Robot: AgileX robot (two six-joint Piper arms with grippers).
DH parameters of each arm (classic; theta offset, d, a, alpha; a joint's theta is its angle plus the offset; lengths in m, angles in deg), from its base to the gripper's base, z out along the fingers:
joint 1: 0 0.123 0 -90
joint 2: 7.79 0 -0.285 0
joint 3: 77.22 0 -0.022 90
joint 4: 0 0.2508 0 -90
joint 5: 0 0 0.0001 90
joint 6: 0 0.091 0 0
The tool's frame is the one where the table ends.
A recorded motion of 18 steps. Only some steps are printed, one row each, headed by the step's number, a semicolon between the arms.
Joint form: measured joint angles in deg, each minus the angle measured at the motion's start. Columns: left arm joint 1, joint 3, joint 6, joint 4, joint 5, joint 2; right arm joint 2, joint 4, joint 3, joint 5, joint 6, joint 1.
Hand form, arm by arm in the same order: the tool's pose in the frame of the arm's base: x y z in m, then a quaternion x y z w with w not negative. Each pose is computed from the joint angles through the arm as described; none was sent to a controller.
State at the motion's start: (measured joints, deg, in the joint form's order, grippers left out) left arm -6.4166 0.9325 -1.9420 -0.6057 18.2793 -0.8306; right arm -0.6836 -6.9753 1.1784 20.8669 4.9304 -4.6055
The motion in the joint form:
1: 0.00 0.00 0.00 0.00 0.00 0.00; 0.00 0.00 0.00 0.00 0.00 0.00
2: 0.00 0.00 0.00 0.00 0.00 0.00; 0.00 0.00 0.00 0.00 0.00 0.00
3: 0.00 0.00 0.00 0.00 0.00 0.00; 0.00 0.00 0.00 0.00 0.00 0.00
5: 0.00 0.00 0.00 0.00 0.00 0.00; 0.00 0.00 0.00 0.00 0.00 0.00
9: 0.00 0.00 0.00 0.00 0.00 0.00; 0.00 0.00 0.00 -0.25 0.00 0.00
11: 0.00 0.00 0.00 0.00 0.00 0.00; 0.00 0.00 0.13 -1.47 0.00 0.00
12: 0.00 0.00 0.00 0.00 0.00 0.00; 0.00 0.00 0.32 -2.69 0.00 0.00
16: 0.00 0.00 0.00 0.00 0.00 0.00; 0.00 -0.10 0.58 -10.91 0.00 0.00
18: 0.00 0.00 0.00 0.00 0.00 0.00; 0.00 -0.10 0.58 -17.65 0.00 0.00
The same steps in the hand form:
1: 0.0532 -0.0063 0.1797 0.02773 0.78423 -0.04957 0.61786; 0.0523 -0.0082 0.1743 0.03401 0.79904 -0.04971 0.59825
2: 0.0532 -0.0063 0.1797 0.02773 0.78423 -0.04957 0.61786; 0.0523 -0.0082 0.1743 0.03401 0.79904 -0.04971 0.59825
3: 0.0532 -0.0063 0.1797 0.02773 0.78423 -0.04957 0.61786; 0.0523 -0.0082 0.1743 0.03401 0.79904 -0.04971 0.59825
5: 0.0532 -0.0063 0.1797 0.02773 0.78423 -0.04957 0.61786; 0.0523 -0.0082 0.1743 0.03401 0.79904 -0.04971 0.59825
9: 0.0532 -0.0063 0.1797 0.02773 0.78423 -0.04957 0.61786; 0.0524 -0.0081 0.1747 0.03379 0.79775 -0.04964 0.60000
11: 0.0532 -0.0063 0.1797 0.02773 0.78423 -0.04957 0.61786; 0.0530 -0.0080 0.1758 0.03271 0.79207 -0.04923 0.60756
12: 0.0532 -0.0063 0.1797 0.02773 0.78423 -0.04957 0.61786; 0.0535 -0.0078 0.1766 0.03163 0.78665 -0.04879 0.61465
16: 0.0532 -0.0063 0.1797 0.02773 0.78423 -0.04957 0.61786; 0.0560 -0.0065 0.1878 0.02376 0.74257 -0.04669 0.66772
18: 0.0532 -0.0063 0.1797 0.02773 0.78423 -0.04957 0.61786; 0.0567 -0.0052 0.1984 0.01761 0.70241 -0.04425 0.71018

